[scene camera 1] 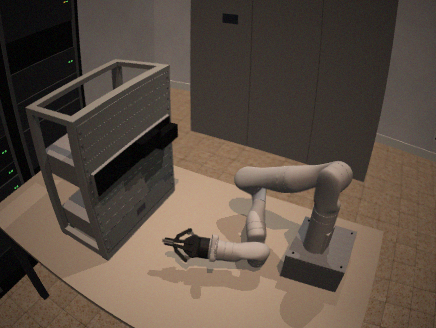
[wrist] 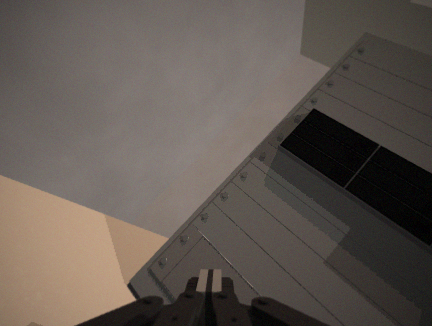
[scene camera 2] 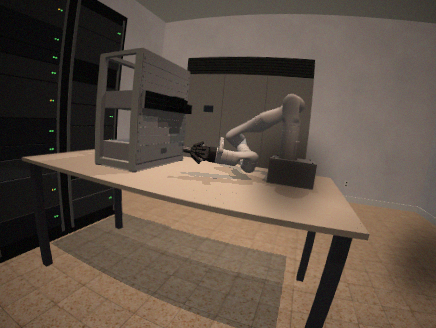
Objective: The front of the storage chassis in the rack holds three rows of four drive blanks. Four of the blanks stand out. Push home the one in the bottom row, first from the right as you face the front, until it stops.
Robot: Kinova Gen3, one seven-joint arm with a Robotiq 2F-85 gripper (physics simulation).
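Places are measured from the arm's base along level axes (x ahead, y left, z up), in metres.
Pixels of known places: gripper, fingertip midpoint: (scene camera 1: 162, 240) (wrist: 211, 284) (scene camera 2: 182, 148); arm's base, origin of the base link: (scene camera 1: 315, 244) (scene camera 2: 287, 158).
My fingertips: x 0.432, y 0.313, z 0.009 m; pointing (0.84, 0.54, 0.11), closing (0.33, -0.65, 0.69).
For each thing: its middle in the pictures, then the offset to it from my fingertips. "spot": a spot on its surface instead. Level surfaces: height alone.
- storage chassis, surface spot: (wrist: 400, 192) spot: dx +0.188, dy -0.040, dz +0.221 m
- dark block, surface spot: (scene camera 1: 170, 133) (scene camera 2: 188, 107) spot: dx +0.197, dy -0.268, dz +0.224 m
- table, its level: dz -0.128 m
The storage chassis (scene camera 1: 115, 173) (scene camera 2: 159, 101) (wrist: 400, 192) is a black band across the grey rack front. At its right end, the far end in scene camera 1, a dark block (scene camera 1: 170, 133) (scene camera 2: 187, 109) stands out. It is too dark to tell single blanks or rows there, so I cannot make out the bottom-row right blank. The wrist view shows the chassis's left end, not the right end. My gripper (scene camera 1: 167, 242) (scene camera 2: 187, 149) (wrist: 211, 284) is shut and empty, in front of the rack's lower left part, below the chassis and apart from the front.
The rack (scene camera 1: 75, 131) (scene camera 2: 135, 120) (wrist: 285, 210) stands on the table (scene camera 1: 115, 285) (scene camera 2: 210, 197), with grey panels above and below the chassis. The arm's base block (scene camera 1: 320, 260) (scene camera 2: 292, 171) is at the other end. Server racks stand behind, and a grey cabinet (scene camera 1: 285, 75) (scene camera 2: 245, 100) stands beyond the table.
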